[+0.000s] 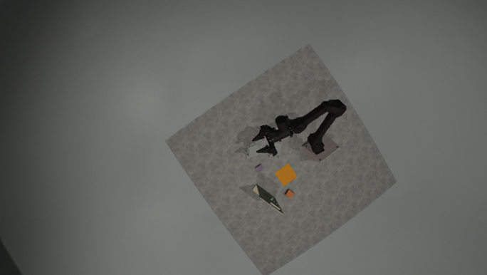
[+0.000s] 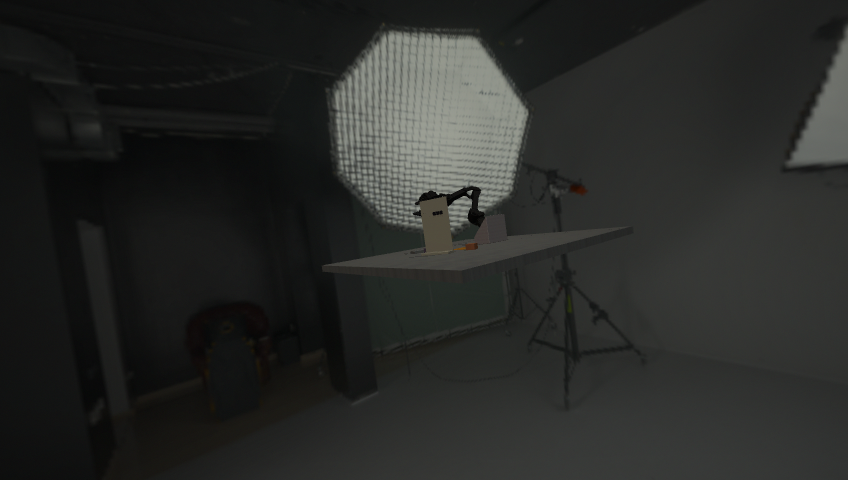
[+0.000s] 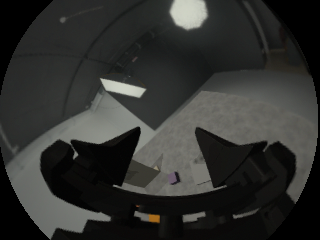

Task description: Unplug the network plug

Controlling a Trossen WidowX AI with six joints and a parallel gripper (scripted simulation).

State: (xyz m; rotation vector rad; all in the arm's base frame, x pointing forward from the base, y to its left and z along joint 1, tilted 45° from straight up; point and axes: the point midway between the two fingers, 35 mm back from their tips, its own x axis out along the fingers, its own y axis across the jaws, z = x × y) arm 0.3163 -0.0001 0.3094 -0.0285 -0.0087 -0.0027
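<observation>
My gripper tip is 40 mm short of the greenish plug, 340 mm to the right of it and 60 mm above it. The rest, counted from my gripper tip: upright beige panel (60 mm ahead, 360 mm to the left, 140 mm below); purple cube (30 mm ahead, 170 mm to the left, 260 mm below); orange block (90 mm behind, 430 mm to the left, 260 mm below).
</observation>
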